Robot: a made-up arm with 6 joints.
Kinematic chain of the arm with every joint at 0, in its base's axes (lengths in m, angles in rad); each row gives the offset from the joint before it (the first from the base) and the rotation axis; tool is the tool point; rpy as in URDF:
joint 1: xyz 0 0 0.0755 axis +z
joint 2: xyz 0 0 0 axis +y
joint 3: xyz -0.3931 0 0.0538 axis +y
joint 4: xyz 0.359 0 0.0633 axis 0.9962 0 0.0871
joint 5: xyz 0 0 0 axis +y
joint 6: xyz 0.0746 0 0.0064 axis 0.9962 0 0.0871
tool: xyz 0 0 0 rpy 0 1.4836 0
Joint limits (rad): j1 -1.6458..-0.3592 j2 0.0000..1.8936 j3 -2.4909..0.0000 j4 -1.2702..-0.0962 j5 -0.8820..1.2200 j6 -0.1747..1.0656
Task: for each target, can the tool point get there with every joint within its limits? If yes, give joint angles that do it. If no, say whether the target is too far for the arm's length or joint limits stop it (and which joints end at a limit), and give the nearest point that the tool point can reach.
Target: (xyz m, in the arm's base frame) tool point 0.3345 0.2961 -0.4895
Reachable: no: joint limits stop it (at a limit: joint 1, joint 2, joint 4) | nearest point 0.1936 -0.0282 0.0051 | short by 0.608 m
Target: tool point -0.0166 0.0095 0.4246
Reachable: yes | joints -1.1341 0.1846 -0.6751 -0.2621 0.6043 0.9690
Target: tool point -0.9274 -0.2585 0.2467
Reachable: no: too far | nearest point -0.7048 0.1929 0.3277 | short by 0.510 m
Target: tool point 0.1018 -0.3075 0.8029
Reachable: yes | joints -1.2859 1.5301 -2.2082 -0.8506 -0.2034 -0.0586
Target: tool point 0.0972 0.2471 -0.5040
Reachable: no: joint limits stop it (at a limit: joint 1, joint 2, joint 3, joint 4) | nearest point 0.1175 -0.0132 0.0020 | short by 0.569 m
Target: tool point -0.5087 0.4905 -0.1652
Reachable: no: joint limits stop it (at a limit: joint 2, joint 3, joint 4, joint 5) | nearest point -0.5673 0.5470 0.2733 | short by 0.446 m
